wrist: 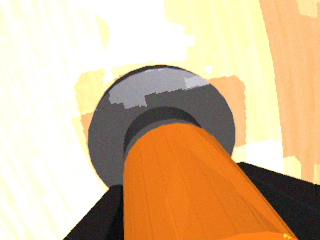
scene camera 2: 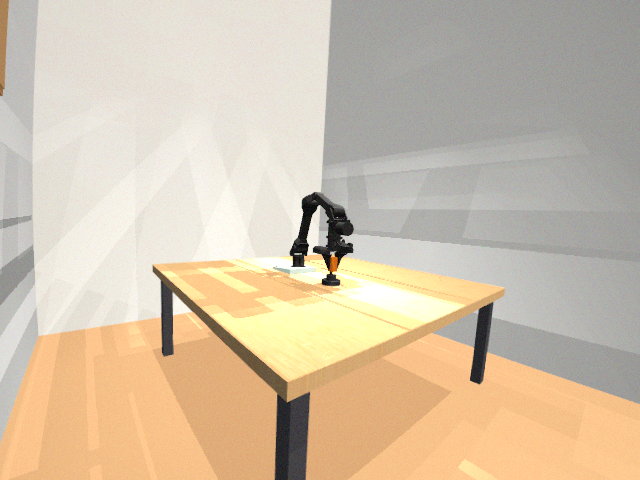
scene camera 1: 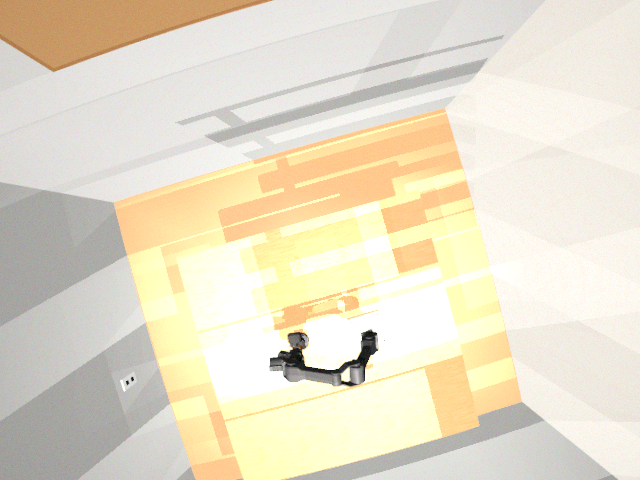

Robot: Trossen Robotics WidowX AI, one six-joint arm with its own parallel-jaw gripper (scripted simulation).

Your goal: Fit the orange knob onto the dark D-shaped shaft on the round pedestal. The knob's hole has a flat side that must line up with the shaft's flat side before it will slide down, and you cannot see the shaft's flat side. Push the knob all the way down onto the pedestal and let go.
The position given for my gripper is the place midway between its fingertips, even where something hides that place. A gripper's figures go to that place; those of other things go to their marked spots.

My gripper point(wrist: 179, 185): 0.10 m from the lens. An orange knob point(wrist: 177, 174) is 0.06 m from the lens.
